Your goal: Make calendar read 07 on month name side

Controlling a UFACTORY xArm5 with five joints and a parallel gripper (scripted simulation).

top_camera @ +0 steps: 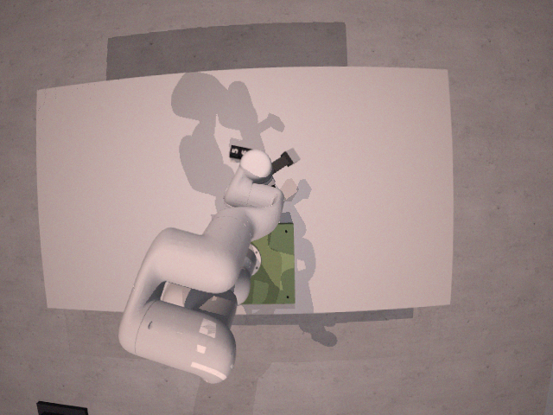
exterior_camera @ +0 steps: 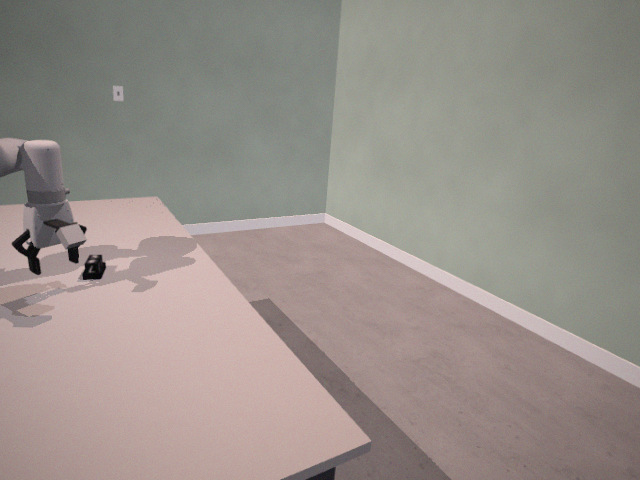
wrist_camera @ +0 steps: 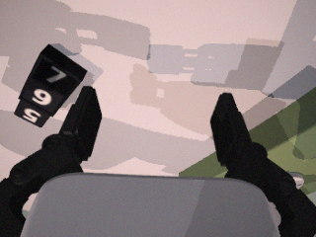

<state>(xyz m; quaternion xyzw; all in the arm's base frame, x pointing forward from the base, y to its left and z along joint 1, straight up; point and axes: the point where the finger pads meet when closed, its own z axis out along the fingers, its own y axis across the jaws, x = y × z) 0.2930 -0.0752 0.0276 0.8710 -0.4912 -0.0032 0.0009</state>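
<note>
My hand is 80 mm short of the black cube, 70 mm to the right of it and 40 mm above it. The rest, counted from my hand: black calendar tray: 80 mm to the left, 80 mm ahead, 60 mm below.
</note>
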